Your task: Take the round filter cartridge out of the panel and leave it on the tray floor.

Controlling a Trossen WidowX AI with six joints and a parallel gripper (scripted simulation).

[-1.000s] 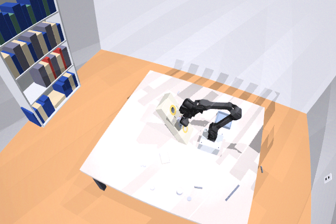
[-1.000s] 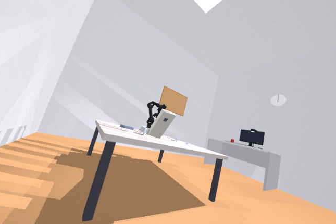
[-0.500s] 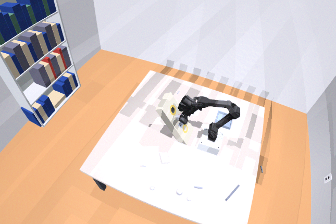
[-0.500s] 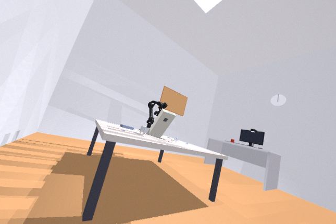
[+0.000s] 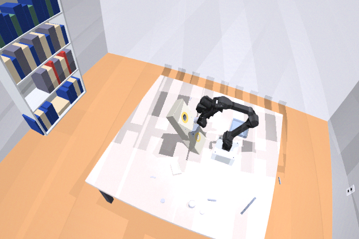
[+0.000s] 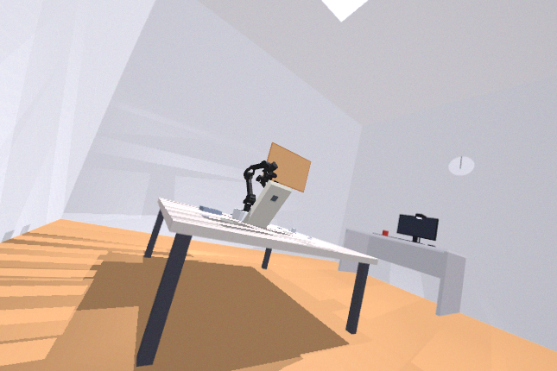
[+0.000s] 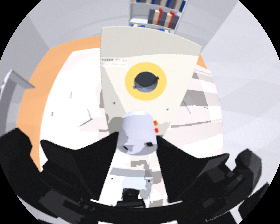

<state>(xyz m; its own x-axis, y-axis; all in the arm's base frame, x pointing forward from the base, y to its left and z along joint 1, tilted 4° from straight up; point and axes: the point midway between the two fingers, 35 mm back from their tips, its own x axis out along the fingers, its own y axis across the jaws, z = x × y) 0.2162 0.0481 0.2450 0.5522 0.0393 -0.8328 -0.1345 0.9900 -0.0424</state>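
My gripper tip is now 330 mm to the left of the blue-grey tray, 270 mm past it and 270 mm above it. Also, from my gripper tip: round filter cartridge: right at my gripper tip; service panel: 110 mm below, 70 mm ahead.
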